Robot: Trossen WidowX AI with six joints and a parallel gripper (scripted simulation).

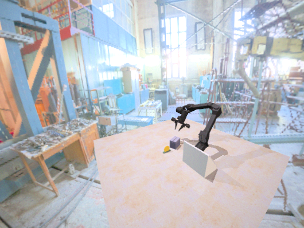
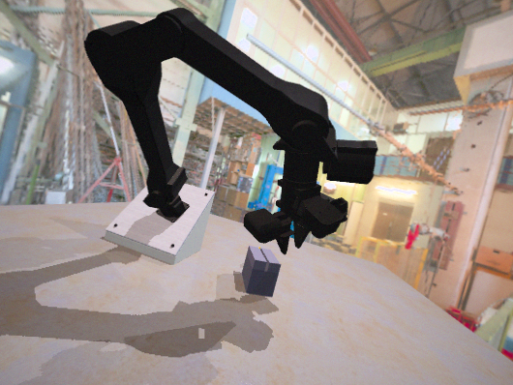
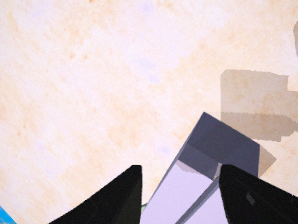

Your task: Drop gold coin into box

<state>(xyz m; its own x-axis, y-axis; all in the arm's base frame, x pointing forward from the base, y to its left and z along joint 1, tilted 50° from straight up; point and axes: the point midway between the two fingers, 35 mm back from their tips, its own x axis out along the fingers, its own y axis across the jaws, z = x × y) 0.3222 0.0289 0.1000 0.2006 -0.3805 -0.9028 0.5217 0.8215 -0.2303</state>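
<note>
Right now my gripper tip is 10 cm past the gold coin, 17 cm to the right of it and 9 cm above it.
</note>
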